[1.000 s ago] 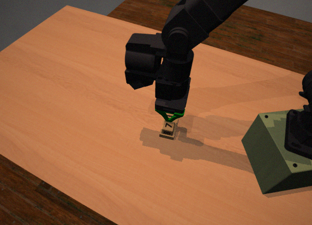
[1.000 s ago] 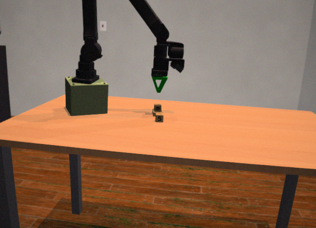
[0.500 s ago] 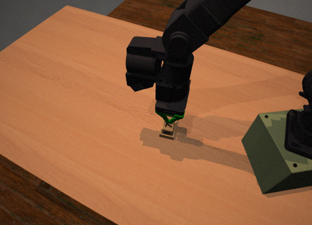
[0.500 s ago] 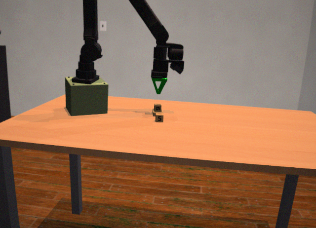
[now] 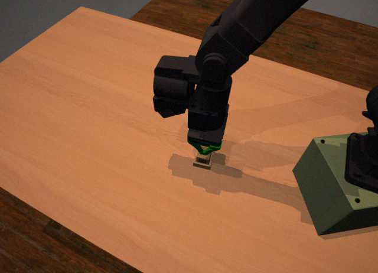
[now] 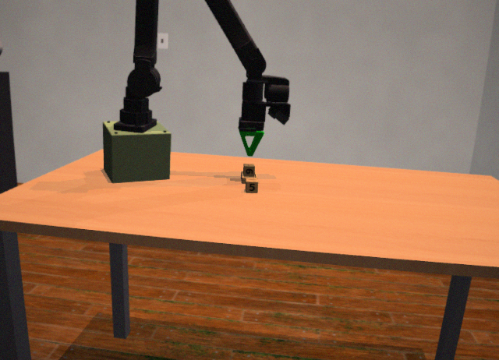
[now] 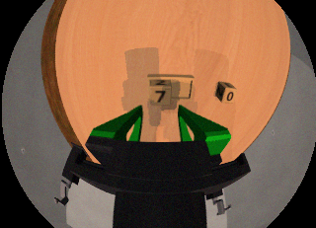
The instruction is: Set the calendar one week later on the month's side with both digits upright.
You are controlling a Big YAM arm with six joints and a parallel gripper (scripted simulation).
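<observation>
My gripper is now 7 cm above the tray and 2 cm to the left of it.
</observation>
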